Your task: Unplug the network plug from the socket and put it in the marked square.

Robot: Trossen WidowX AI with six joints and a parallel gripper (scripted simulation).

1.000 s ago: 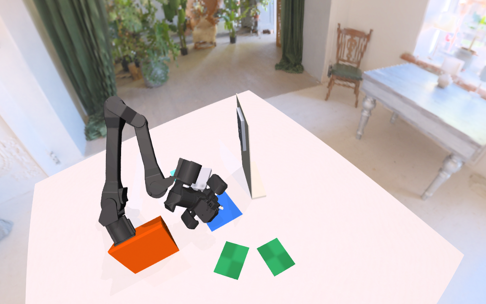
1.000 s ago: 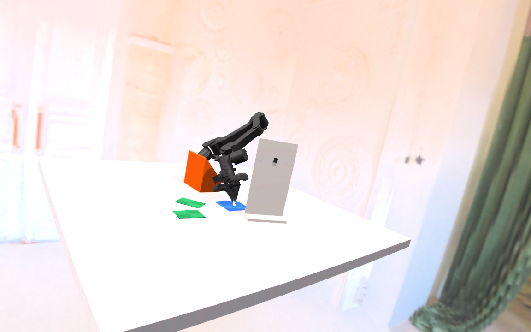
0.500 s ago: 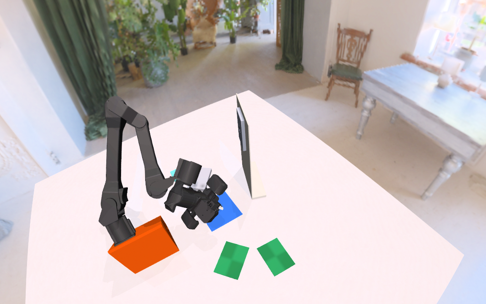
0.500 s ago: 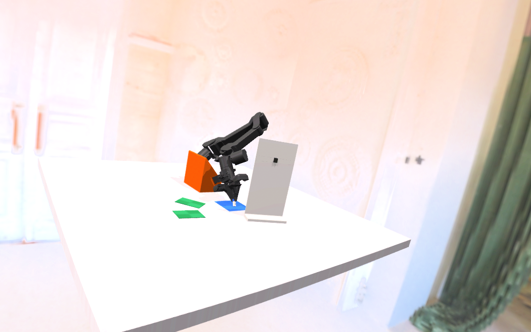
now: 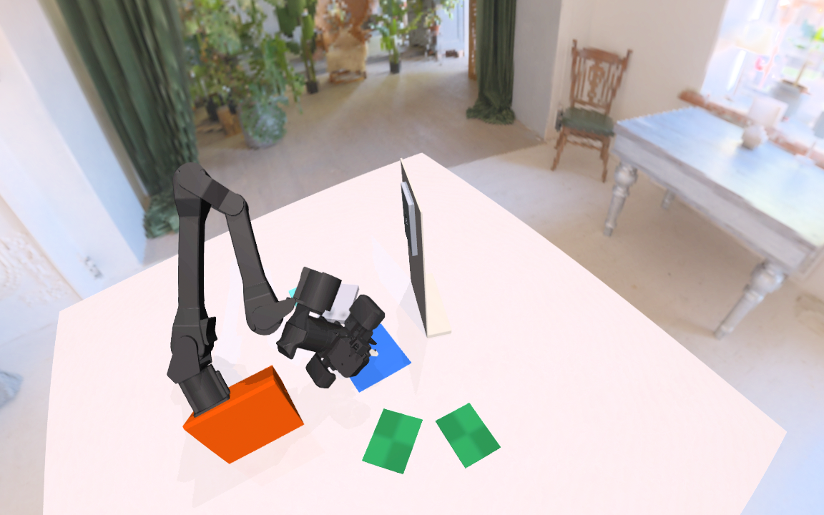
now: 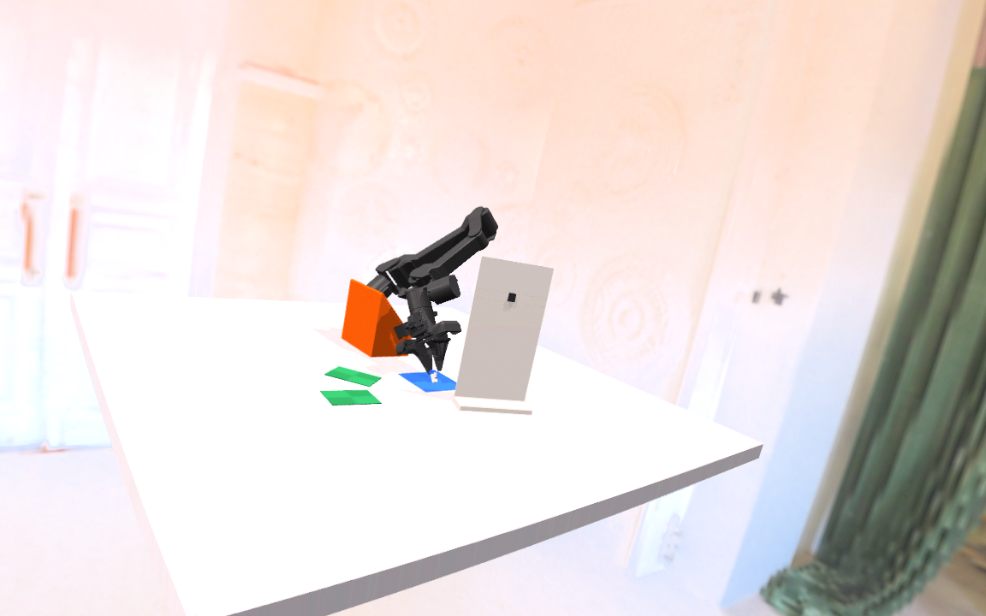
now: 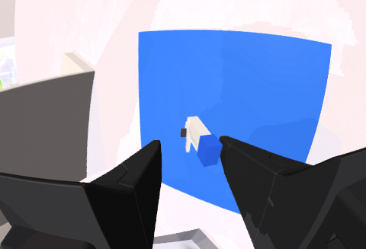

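The network plug lies 1 cm below my gripper tip. From my gripper tip the other things lie so: blue marked square: 2 cm below; grey slab: 2 cm ahead, 16 cm to the left, 2 cm below; thin pale tab: 1 cm ahead, 1 cm below.
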